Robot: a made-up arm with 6 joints. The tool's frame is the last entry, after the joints. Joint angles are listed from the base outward.
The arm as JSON. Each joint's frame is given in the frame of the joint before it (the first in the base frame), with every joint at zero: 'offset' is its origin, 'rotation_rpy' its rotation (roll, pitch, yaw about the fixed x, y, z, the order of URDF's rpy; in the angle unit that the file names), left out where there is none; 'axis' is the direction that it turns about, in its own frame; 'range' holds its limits. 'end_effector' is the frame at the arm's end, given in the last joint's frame.
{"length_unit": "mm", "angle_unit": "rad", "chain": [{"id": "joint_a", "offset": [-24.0, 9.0, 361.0], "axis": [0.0, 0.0, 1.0], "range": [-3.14, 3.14]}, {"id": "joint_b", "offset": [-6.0, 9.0, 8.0], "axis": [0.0, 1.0, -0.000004], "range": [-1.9, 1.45]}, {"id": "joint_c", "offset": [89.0, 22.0, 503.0], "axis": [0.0, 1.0, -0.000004], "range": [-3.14, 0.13]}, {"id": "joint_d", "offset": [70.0, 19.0, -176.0], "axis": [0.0, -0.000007, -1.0], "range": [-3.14, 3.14]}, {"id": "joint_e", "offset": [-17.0, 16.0, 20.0], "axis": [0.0, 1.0, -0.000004], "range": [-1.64, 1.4]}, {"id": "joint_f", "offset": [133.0, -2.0, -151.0], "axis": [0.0, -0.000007, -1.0], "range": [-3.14, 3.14]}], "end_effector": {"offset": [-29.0, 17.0, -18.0], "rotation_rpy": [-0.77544, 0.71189, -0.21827]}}
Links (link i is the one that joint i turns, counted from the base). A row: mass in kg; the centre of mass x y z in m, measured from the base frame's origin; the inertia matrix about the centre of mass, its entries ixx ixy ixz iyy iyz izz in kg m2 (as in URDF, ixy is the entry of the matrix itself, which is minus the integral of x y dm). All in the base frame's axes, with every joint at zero. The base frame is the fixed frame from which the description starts. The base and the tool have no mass.
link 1: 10.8; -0.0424 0.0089 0.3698; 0.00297 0 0 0.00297 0 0.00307
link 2: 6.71; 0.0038 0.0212 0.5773; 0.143 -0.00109 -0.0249 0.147 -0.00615 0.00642
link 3: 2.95; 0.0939 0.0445 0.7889; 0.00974 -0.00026 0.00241 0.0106 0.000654 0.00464
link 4: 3.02; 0.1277 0.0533 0.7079; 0.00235 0 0 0.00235 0 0.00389
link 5: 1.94; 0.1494 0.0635 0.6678; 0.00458 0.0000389 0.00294 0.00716 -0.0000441 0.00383
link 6: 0.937; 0.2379 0.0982 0.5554; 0.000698 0 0 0.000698 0 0.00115
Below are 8 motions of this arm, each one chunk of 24 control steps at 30 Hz.
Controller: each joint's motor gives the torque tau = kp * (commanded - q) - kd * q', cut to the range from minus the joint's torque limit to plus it. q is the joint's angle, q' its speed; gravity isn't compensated. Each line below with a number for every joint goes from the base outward.
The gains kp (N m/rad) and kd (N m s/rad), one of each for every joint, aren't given. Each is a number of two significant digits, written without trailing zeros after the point. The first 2 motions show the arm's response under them.
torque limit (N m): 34 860 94 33 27 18
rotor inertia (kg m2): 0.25 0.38 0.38 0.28 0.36 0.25
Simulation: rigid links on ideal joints. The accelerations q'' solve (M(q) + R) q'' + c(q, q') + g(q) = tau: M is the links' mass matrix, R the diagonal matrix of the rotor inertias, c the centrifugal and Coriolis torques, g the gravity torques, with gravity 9.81 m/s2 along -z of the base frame. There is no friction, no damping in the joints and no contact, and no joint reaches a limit. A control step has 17 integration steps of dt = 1/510 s. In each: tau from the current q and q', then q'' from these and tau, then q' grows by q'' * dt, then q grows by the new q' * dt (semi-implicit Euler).
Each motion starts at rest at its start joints. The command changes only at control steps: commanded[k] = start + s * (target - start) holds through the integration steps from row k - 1 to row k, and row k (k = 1, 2, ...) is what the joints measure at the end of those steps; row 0 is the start. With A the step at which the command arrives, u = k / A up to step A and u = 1 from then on. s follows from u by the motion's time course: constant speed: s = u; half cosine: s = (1 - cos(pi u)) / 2; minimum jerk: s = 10 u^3 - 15 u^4 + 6 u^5; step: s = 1 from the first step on.
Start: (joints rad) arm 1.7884 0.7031 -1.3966 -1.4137 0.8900 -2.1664
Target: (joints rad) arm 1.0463 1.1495 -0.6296 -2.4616 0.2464 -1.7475
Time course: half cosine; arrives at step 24
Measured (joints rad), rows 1 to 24:
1: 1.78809 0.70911 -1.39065 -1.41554 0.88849 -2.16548
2: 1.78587 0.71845 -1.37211 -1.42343 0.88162 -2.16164
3: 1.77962 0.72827 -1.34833 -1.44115 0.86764 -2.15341
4: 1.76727 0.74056 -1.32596 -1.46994 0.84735 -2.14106
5: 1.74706 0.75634 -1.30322 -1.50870 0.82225 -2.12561
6: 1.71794 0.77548 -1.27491 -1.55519 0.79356 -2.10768
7: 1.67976 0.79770 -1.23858 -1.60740 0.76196 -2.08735
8: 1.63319 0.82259 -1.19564 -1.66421 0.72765 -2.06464
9: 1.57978 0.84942 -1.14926 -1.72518 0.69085 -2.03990
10: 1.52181 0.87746 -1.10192 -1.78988 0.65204 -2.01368
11: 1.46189 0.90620 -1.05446 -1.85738 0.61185 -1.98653
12: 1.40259 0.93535 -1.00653 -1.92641 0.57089 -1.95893
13: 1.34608 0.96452 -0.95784 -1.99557 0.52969 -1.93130
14: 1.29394 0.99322 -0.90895 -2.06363 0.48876 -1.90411
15: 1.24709 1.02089 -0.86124 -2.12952 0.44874 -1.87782
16: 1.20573 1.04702 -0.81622 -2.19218 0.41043 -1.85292
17: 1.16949 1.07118 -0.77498 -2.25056 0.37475 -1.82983
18: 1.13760 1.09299 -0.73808 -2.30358 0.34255 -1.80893
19: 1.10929 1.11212 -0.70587 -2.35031 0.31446 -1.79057
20: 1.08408 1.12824 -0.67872 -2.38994 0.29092 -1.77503
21: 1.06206 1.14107 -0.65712 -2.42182 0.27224 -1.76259
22: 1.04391 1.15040 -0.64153 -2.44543 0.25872 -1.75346
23: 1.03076 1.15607 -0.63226 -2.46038 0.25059 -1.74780
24: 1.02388 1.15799 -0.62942 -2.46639 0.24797 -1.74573
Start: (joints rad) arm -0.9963 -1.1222 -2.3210 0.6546 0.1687 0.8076
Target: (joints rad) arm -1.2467 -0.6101 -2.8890 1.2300 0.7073 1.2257
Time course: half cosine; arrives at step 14
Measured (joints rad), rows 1 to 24:
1: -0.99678 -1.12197 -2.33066 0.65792 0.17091 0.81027
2: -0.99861 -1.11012 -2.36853 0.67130 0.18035 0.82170
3: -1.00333 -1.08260 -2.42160 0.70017 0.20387 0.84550
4: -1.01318 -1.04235 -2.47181 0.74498 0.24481 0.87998
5: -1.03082 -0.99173 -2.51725 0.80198 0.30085 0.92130
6: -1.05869 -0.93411 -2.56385 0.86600 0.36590 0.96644
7: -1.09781 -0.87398 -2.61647 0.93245 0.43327 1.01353
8: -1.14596 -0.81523 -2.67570 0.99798 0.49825 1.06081
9: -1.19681 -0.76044 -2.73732 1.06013 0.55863 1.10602
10: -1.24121 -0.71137 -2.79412 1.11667 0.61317 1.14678
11: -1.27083 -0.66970 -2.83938 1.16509 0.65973 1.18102
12: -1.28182 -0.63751 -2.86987 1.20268 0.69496 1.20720
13: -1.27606 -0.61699 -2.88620 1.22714 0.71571 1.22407
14: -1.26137 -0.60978 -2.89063 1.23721 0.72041 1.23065
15: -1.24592 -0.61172 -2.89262 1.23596 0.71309 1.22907
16: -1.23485 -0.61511 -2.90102 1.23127 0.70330 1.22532
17: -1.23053 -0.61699 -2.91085 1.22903 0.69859 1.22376
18: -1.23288 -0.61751 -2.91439 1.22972 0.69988 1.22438
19: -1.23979 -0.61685 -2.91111 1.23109 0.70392 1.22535
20: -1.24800 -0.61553 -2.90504 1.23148 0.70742 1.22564
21: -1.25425 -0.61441 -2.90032 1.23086 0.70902 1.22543
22: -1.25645 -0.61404 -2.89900 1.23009 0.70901 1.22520
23: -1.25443 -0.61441 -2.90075 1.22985 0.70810 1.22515
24: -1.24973 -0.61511 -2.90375 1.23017 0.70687 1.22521
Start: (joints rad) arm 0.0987 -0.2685 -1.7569 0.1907 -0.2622 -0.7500
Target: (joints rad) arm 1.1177 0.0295 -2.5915 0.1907 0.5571 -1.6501
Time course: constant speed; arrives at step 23
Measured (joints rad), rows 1 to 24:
1: 0.13280 -0.25775 -1.77622 0.19223 -0.24574 -0.77071
2: 0.18769 -0.24153 -1.81146 0.19331 -0.20305 -0.81642
3: 0.23565 -0.22776 -1.84978 0.19244 -0.15106 -0.86708
4: 0.27777 -0.21545 -1.88795 0.19105 -0.10790 -0.90987
5: 0.32095 -0.20281 -1.92593 0.19050 -0.07600 -0.94609
6: 0.36586 -0.18994 -1.96343 0.19075 -0.04714 -0.98196
7: 0.41071 -0.17705 -2.00052 0.19117 -0.01442 -1.02047
8: 0.45494 -0.16405 -2.03717 0.19136 0.02269 -1.06063
9: 0.49894 -0.15086 -2.07321 0.19128 0.06100 -1.10062
10: 0.54305 -0.13761 -2.10888 0.19111 0.09798 -1.13978
11: 0.58728 -0.12444 -2.14483 0.19099 0.13340 -1.17854
12: 0.63161 -0.11140 -2.18145 0.19095 0.16829 -1.21744
13: 0.67601 -0.09847 -2.21858 0.19095 0.20350 -1.25657
14: 0.72042 -0.08555 -2.25575 0.19094 0.23916 -1.29578
15: 0.76477 -0.07257 -2.29260 0.19090 0.27500 -1.33493
16: 0.80903 -0.05951 -2.32909 0.19086 0.31081 -1.37402
17: 0.85324 -0.04641 -2.36541 0.19082 0.34657 -1.41310
18: 0.89747 -0.03331 -2.40179 0.19079 0.38230 -1.45220
19: 0.94175 -0.02025 -2.43835 0.19076 0.41803 -1.49131
20: 0.98608 -0.00724 -2.47507 0.19073 0.45373 -1.53042
21: 1.03043 0.00577 -2.51186 0.19070 0.48938 -1.56953
22: 1.07476 0.01877 -2.54862 0.19068 0.52502 -1.60863
23: 1.11905 0.03180 -2.58530 0.19065 0.56068 -1.64773
24: 1.13816 0.03334 -2.59404 0.19126 0.57977 -1.66606

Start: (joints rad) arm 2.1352 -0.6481 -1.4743 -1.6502 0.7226 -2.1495
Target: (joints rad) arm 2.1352 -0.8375 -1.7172 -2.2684 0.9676 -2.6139
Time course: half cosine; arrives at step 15
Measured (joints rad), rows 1 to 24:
1: 2.13470 -0.65166 -1.46685 -1.65238 0.72376 -2.15192
2: 2.13426 -0.65752 -1.46065 -1.66364 0.72905 -2.16253
3: 2.13358 -0.66592 -1.46711 -1.69023 0.74067 -2.18522
4: 2.13288 -0.67889 -1.48646 -1.73253 0.75840 -2.21880
5: 2.13303 -0.69600 -1.51424 -1.78672 0.78051 -2.25973
6: 2.13417 -0.71549 -1.54497 -1.84815 0.80517 -2.30509
7: 2.13551 -0.73589 -1.57463 -1.91318 0.83115 -2.35314
8: 2.13633 -0.75629 -1.60195 -1.97923 0.85748 -2.40241
9: 2.13644 -0.77606 -1.62763 -2.04411 0.88322 -2.45101
10: 2.13615 -0.79465 -1.65237 -2.10548 0.90736 -2.49673
11: 2.13586 -0.81140 -1.67578 -2.16082 0.92900 -2.53735
12: 2.13583 -0.82553 -1.69635 -2.20755 0.94727 -2.57103
13: 2.13609 -0.83626 -1.71226 -2.24337 0.96129 -2.59636
14: 2.13649 -0.84298 -1.72214 -2.26655 0.97020 -2.61229
15: 2.13682 -0.84534 -1.72540 -2.27602 0.97339 -2.61817
16: 2.13682 -0.84442 -1.72202 -2.27422 0.97161 -2.61642
17: 2.13625 -0.84263 -1.71443 -2.26816 0.96770 -2.61302
18: 2.13520 -0.84146 -1.70792 -2.26408 0.96474 -2.61198
19: 2.13412 -0.84122 -1.70627 -2.26366 0.96409 -2.61293
20: 2.13359 -0.84168 -1.70902 -2.26531 0.96526 -2.61389
21: 2.13388 -0.84239 -1.71307 -2.26697 0.96696 -2.61398
22: 2.13482 -0.84287 -1.71559 -2.26764 0.96807 -2.61355
23: 2.13587 -0.84292 -1.71563 -2.26739 0.96820 -2.61324
24: 2.13645 -0.84264 -1.71400 -2.26681 0.96762 -2.61327

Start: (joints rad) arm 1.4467 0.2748 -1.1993 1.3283 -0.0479 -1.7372
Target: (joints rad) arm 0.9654 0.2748 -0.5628 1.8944 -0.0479 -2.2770
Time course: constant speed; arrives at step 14
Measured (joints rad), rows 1 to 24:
1: 1.44008 0.27651 -1.17186 1.34400 -0.04672 -1.75682
2: 1.41769 0.27935 -1.10768 1.38485 -0.04277 -1.80124
3: 1.37737 0.28182 -1.03532 1.43935 -0.03825 -1.85167
4: 1.32386 0.28279 -0.97846 1.49203 -0.03717 -1.89483
5: 1.26679 0.28217 -0.94020 1.53534 -0.04097 -1.93104
6: 1.21568 0.28111 -0.90848 1.57128 -0.04680 -1.96625
7: 1.17600 0.28051 -0.87079 1.60605 -0.05041 -2.00385
8: 1.14776 0.28048 -0.82392 1.64409 -0.04980 -2.04326
9: 1.12652 0.28061 -0.77291 1.68570 -0.04630 -2.08268
10: 1.10568 0.28052 -0.72399 1.72848 -0.04276 -2.12131
11: 1.07942 0.28028 -0.67945 1.77014 -0.04118 -2.15945
12: 1.04508 0.28013 -0.63750 1.81006 -0.04169 -2.19767
13: 1.00403 0.28017 -0.59525 1.84910 -0.04319 -2.23619
14: 0.96054 0.28024 -0.55128 1.88838 -0.04462 -2.27490
15: 0.92920 0.28001 -0.52533 1.91293 -0.04733 -2.29400
16: 0.92335 0.27968 -0.52978 1.91378 -0.05032 -2.28833
17: 0.93937 0.27983 -0.54879 1.90175 -0.05004 -2.27662
18: 0.96354 0.28000 -0.56192 1.89092 -0.04590 -2.27202
19: 0.98247 0.27984 -0.56137 1.88810 -0.04108 -2.27420
20: 0.98879 0.27958 -0.55286 1.89172 -0.03901 -2.27740
21: 0.98264 0.27949 -0.54602 1.89652 -0.04043 -2.27842
22: 0.96988 0.27958 -0.54551 1.89863 -0.04349 -2.27775
23: 0.95809 0.27976 -0.54930 1.89767 -0.04588 -2.27701
24: 0.95256 0.27987 -0.55281 1.89552 -0.04653 -2.27687

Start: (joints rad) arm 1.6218 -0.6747 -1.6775 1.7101 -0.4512 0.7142
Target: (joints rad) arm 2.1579 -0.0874 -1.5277 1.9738 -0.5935 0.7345
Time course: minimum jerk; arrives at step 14
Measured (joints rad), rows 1 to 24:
1: 1.62238 -0.67600 -1.67244 1.71229 -0.45350 0.71442
2: 1.62881 -0.66884 -1.67159 1.71701 -0.46073 0.71495
3: 1.64942 -0.64446 -1.67565 1.72417 -0.47109 0.71577
4: 1.69167 -0.60128 -1.67300 1.73698 -0.48285 0.71707
5: 1.75670 -0.54064 -1.65715 1.75949 -0.49603 0.71911
6: 1.83288 -0.46628 -1.63011 1.79305 -0.51046 0.72185
7: 1.90262 -0.38436 -1.59780 1.83446 -0.52499 0.72483
8: 1.96364 -0.30224 -1.56597 1.87727 -0.53971 0.72759
9: 2.02230 -0.22720 -1.53838 1.91588 -0.55495 0.73009
10: 2.07690 -0.16512 -1.51702 1.94746 -0.56904 0.73221
11: 2.12174 -0.11969 -1.50266 1.97081 -0.57978 0.73378
12: 2.15213 -0.09226 -1.49525 1.98542 -0.58625 0.73470
13: 2.16592 -0.08131 -1.49452 1.99142 -0.58919 0.73504
14: 2.16550 -0.08159 -1.49981 1.99014 -0.59072 0.73504
15: 2.15896 -0.08481 -1.50876 1.98470 -0.59329 0.73500
16: 2.15458 -0.08615 -1.51515 1.97937 -0.59630 0.73503
17: 2.15483 -0.08577 -1.51487 1.97732 -0.59733 0.73506
18: 2.15732 -0.08500 -1.51043 1.97886 -0.59590 0.73504
19: 2.15911 -0.08449 -1.50689 1.98183 -0.59382 0.73502
20: 2.15918 -0.08442 -1.50654 1.98374 -0.59290 0.73502
21: 2.15826 -0.08465 -1.50824 1.98365 -0.59345 0.73504
22: 2.15749 -0.08491 -1.50986 1.98234 -0.59455 0.73506
23: 2.15738 -0.08502 -1.51030 1.98117 -0.59517 0.73505
24: 2.15770 -0.08495 -1.50977 1.98090 -0.59502 0.73504

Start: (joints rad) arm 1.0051 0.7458 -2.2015 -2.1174 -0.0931 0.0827
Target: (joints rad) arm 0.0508 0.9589 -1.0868 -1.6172 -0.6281 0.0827
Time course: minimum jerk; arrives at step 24
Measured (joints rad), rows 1 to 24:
1: 1.00523 0.75021 -2.19638 -2.11772 -0.09384 0.08275
2: 1.00477 0.75559 -2.17892 -2.11824 -0.09608 0.08300
3: 1.00214 0.75915 -2.15814 -2.11642 -0.10165 0.08332
4: 0.99522 0.76235 -2.13918 -2.10893 -0.11204 0.08344
5: 0.98135 0.76668 -2.11580 -2.09408 -0.12759 0.08333
6: 0.95834 0.77357 -2.07921 -2.07282 -0.14828 0.08315
7: 0.92514 0.78396 -2.02548 -2.04738 -0.17392 0.08306
8: 0.88141 0.79759 -1.95645 -2.01933 -0.20422 0.08311
9: 0.82710 0.81329 -1.87740 -1.98882 -0.23855 0.08320
10: 0.76211 0.82985 -1.79373 -1.95525 -0.27608 0.08324
11: 0.68627 0.84659 -1.70882 -1.91833 -0.31592 0.08317
12: 0.59942 0.86337 -1.62393 -1.87875 -0.35704 0.08304
13: 0.50210 0.88013 -1.53963 -1.83814 -0.39814 0.08289
14: 0.39699 0.89655 -1.45725 -1.79838 -0.43768 0.08270
15: 0.29040 0.91196 -1.37905 -1.76095 -0.47431 0.08240
16: 0.18959 0.92573 -1.30706 -1.72673 -0.50779 0.08207
17: 0.09833 0.93758 -1.24282 -1.69637 -0.53853 0.08191
18: 0.01741 0.94753 -1.18795 -1.67057 -0.56590 0.08196
19: -0.05264 0.95550 -1.14399 -1.64980 -0.58819 0.08207
20: -0.11130 0.96138 -1.11167 -1.63423 -0.60430 0.08210
21: -0.15821 0.96525 -1.09064 -1.62372 -0.61438 0.08207
22: -0.19312 0.96733 -1.07953 -1.61780 -0.61953 0.08201
23: -0.21594 0.96802 -1.07614 -1.61560 -0.62115 0.08197
24: -0.22671 0.96788 -1.07749 -1.61577 -0.62073 0.08195

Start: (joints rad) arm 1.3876 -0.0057 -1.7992 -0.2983 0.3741 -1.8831
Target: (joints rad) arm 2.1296 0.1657 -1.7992 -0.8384 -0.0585 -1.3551
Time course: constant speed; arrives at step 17
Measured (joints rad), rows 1 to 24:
1: 1.40523 0.00268 -1.79701 -0.31178 0.36301 -1.86708
2: 1.44942 0.01730 -1.78568 -0.34451 0.33703 -1.83105
3: 1.50803 0.03072 -1.77154 -0.38548 0.30625 -1.79040
4: 1.56695 0.04128 -1.76556 -0.42405 0.27822 -1.75572
5: 1.61796 0.05013 -1.77023 -0.45709 0.25272 -1.72660
6: 1.66004 0.05864 -1.77911 -0.48681 0.22678 -1.69829
7: 1.69726 0.06782 -1.78489 -0.51629 0.19983 -1.66812
8: 1.73477 0.07806 -1.78484 -0.54711 0.17350 -1.63652
9: 1.77556 0.08905 -1.78088 -0.57923 0.14891 -1.60478
10: 1.81971 0.10008 -1.77660 -0.61197 0.12530 -1.57350
11: 1.86570 0.11063 -1.77464 -0.64466 0.10098 -1.54253
12: 1.91183 0.12063 -1.77540 -0.67697 0.07510 -1.51157
13: 1.95704 0.13035 -1.77756 -0.70890 0.04816 -1.48054
14: 2.00105 0.14013 -1.77938 -0.74062 0.02132 -1.44949
15: 2.04409 0.15018 -1.77988 -0.77237 -0.00462 -1.41844
16: 2.08664 0.16049 -1.77916 -0.80429 -0.02971 -1.38739
17: 2.12920 0.17090 -1.77802 -0.83638 -0.05450 -1.35632
18: 2.16164 0.17401 -1.77152 -0.85638 -0.06803 -1.34103
19: 2.17298 0.17169 -1.76955 -0.85782 -0.06637 -1.34551
20: 2.16293 0.16982 -1.77668 -0.84922 -0.05928 -1.35474
21: 2.14022 0.16942 -1.78409 -0.84065 -0.05461 -1.35836
22: 2.11779 0.16984 -1.78499 -0.83684 -0.05329 -1.35673
23: 2.10577 0.17067 -1.78070 -0.83733 -0.05288 -1.35438
24: 2.10708 0.17145 -1.77602 -0.83962 -0.05217 -1.35372

